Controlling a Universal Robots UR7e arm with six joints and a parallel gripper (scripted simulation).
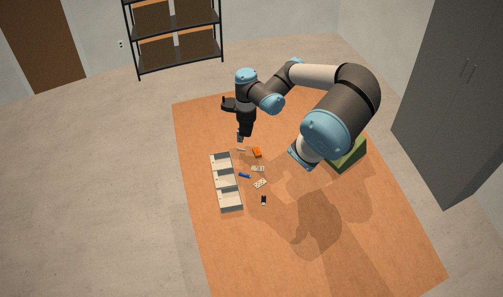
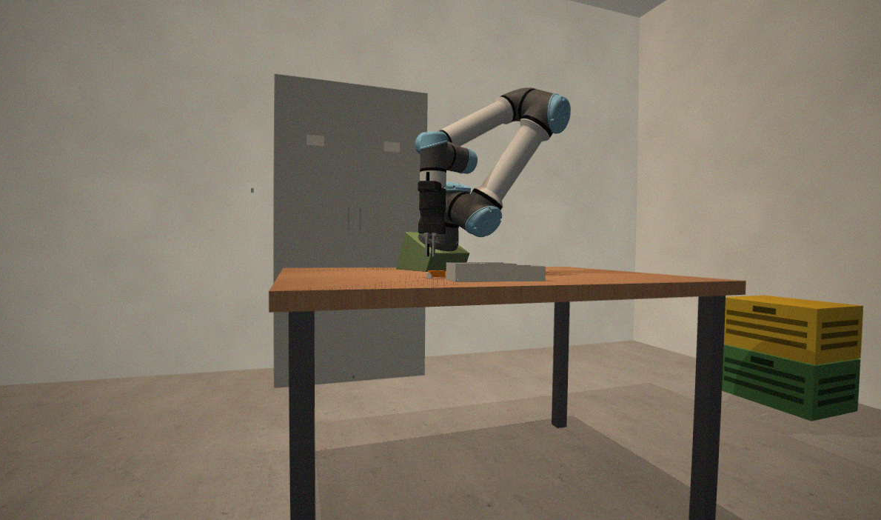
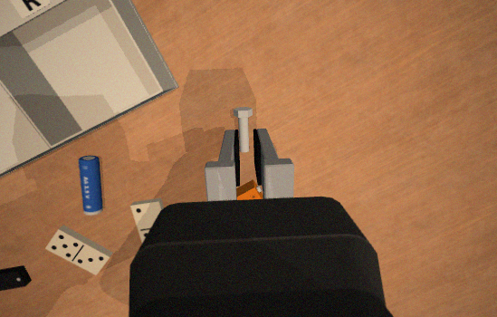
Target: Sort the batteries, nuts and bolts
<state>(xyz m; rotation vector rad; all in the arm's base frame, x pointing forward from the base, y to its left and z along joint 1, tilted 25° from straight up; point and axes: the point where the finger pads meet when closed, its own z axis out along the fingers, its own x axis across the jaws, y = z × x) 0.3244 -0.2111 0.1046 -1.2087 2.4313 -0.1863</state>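
The grey bolt is 70 mm below my hand. Round my hand: blue cylindrical battery (130 mm to the left, 70 mm below, 40 mm ahead); orange 9 V battery (70 mm below, 50 mm behind, 40 mm to the left); grey bin row (130 mm to the left, 120 mm ahead, 60 mm below).
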